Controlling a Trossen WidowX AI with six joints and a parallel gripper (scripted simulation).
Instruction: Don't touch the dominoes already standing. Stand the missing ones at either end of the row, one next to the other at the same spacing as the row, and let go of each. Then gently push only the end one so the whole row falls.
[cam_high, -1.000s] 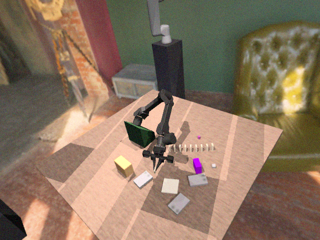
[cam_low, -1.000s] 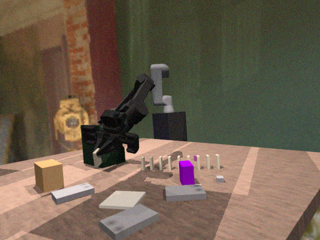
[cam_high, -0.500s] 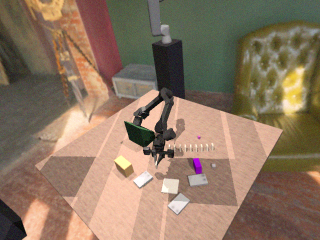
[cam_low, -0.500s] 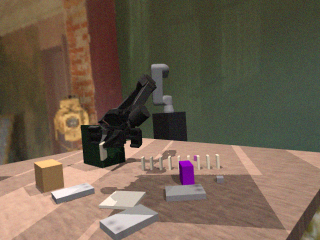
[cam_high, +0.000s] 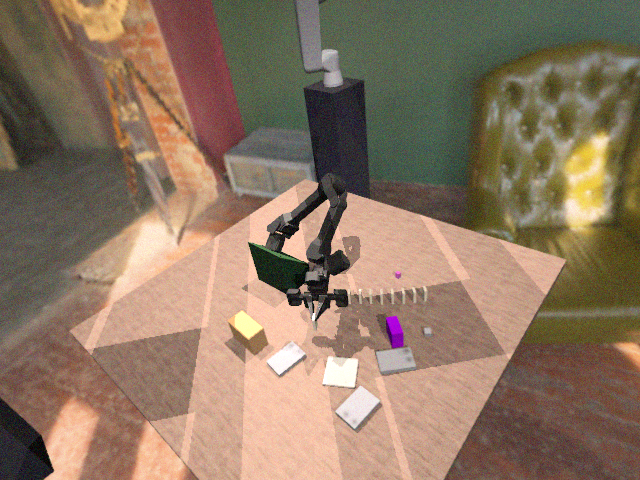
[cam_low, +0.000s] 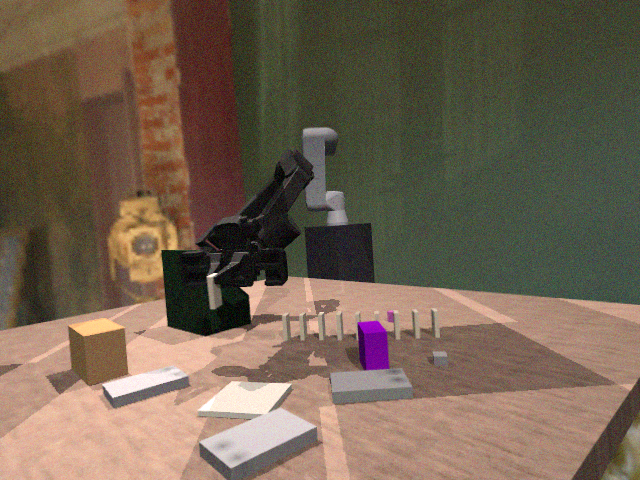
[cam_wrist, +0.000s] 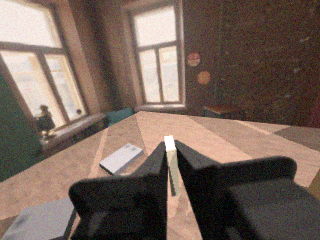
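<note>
The white slab is 150 mm below my gripper tip, 100 mm ahead of it and 10 mm to the right of it. From my gripper tip the other things lie so: purple block (200 mm to the left, 140 mm ahead, 130 mm below); then tan box (220 mm behind, 120 mm to the right, 120 mm below); then small grey cube (280 mm to the left, 210 mm ahead, 150 mm below).
</note>
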